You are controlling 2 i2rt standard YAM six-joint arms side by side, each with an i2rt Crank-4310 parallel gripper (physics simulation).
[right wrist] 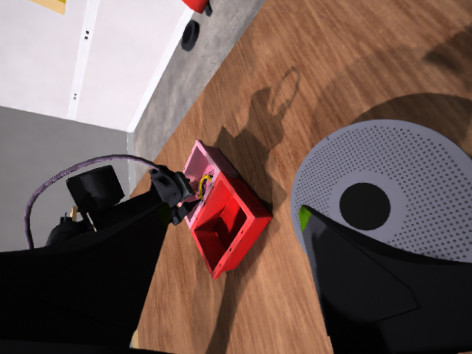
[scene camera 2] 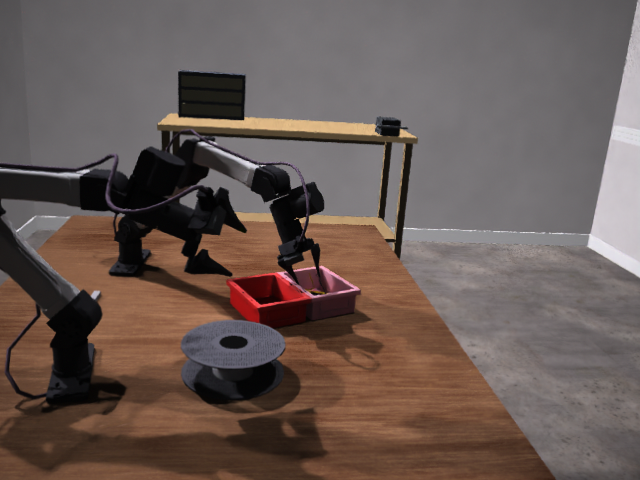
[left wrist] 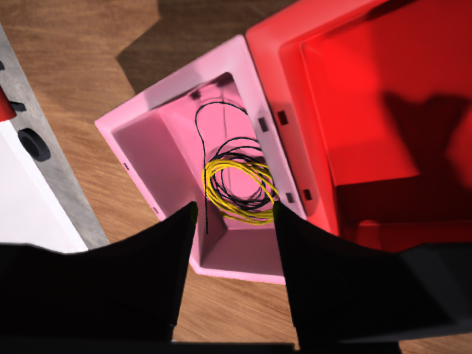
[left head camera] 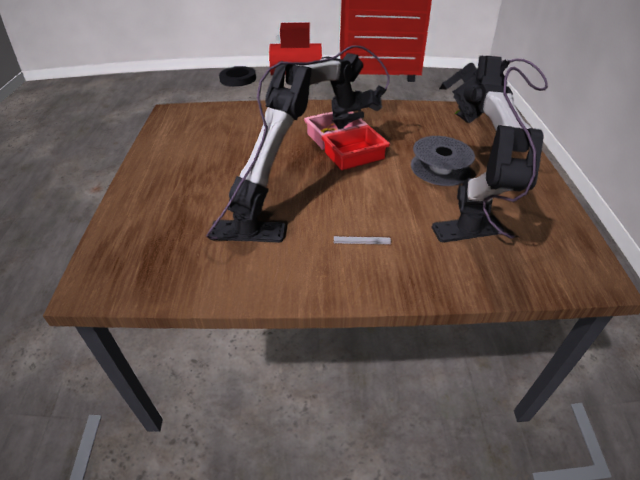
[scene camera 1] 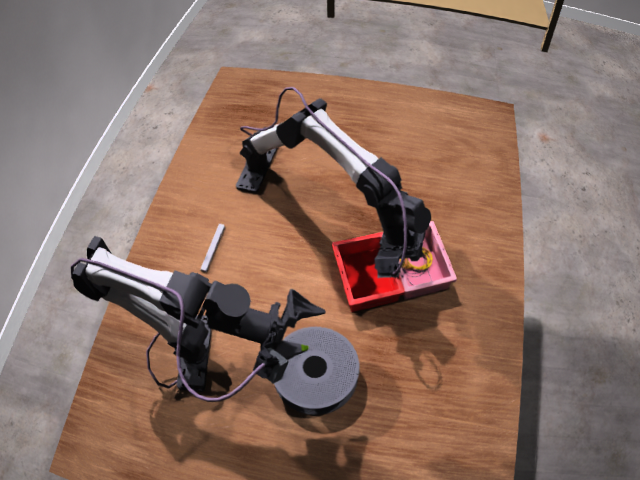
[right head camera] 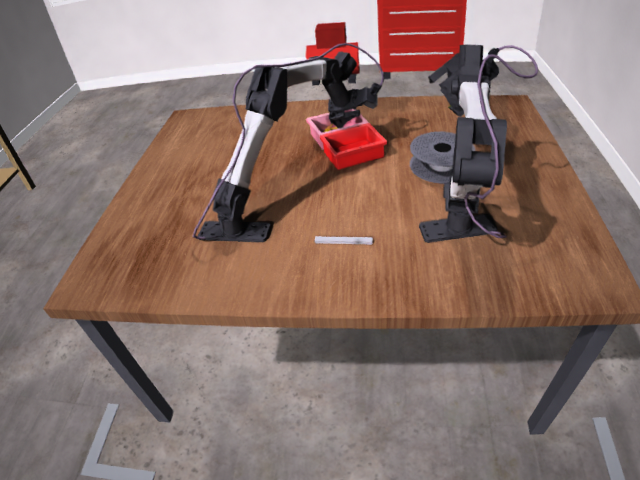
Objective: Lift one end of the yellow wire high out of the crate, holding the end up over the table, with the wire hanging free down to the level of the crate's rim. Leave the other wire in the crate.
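Places are measured from the left arm's base along level axes (x ahead, y left, z up), in centimetres.
Where they show: left gripper, fingertip midpoint: (right wrist: 195,189) (scene camera 2: 309,280) (left wrist: 235,204) (left head camera: 339,123) (right head camera: 340,122); right gripper, fingertip midpoint: (right wrist: 234,207) (scene camera 2: 239,253) (left head camera: 448,100) (scene camera 1: 316,330) (right head camera: 440,93); left arm's base, origin of the base link: (scene camera 2: 130,263) (left head camera: 247,232) (scene camera 1: 257,166) (right head camera: 234,232); right arm's base, origin of the base link: (scene camera 2: 72,373) (left head camera: 467,229) (scene camera 1: 195,353) (right head camera: 458,229).
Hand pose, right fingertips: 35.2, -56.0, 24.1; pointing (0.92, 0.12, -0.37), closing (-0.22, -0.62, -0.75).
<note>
Each offset is from my right fingertips to the top centre of the thing, as dx, dy, dz. "spot": to the spot under its first point.
The yellow wire @[spot: +19.8, +35.1, -22.3] (scene camera 1: 428,260) (scene camera 2: 316,292) (left wrist: 209,185) lies coiled in the pink crate @[+17.2, +33.4, -17.8] (left head camera: 315,136) (scene camera 1: 445,253) (scene camera 2: 336,305) (left wrist: 165,85). The black wire @[spot: +15.8, +37.3, -23.3] (left wrist: 246,204) is coiled mostly beneath it, with one loose stretch running along the crate's inside in the left wrist view. My left gripper (scene camera 2: 309,285) (left wrist: 235,204) is open, pointing down with its fingertips at the pink crate's opening. Its right-hand fingertip in the left wrist view overlaps the edge of the yellow coil; contact cannot be told. My right gripper (scene camera 1: 314,329) (scene camera 2: 238,252) (right wrist: 234,207) is open and empty, raised above the table.
A red crate @[+5.0, +26.7, -17.8] (left head camera: 361,157) (scene camera 2: 279,314) adjoins the pink one. A grey spool @[-0.5, -1.7, -17.6] (scene camera 1: 336,356) (scene camera 2: 206,341) (right wrist: 320,175) stands near my right arm, beneath the right gripper in scene camera 1. A light grey bar @[-37.2, +25.1, -23.1] (left head camera: 361,240) (right head camera: 343,240) (scene camera 1: 212,248) lies between the arm bases.
</note>
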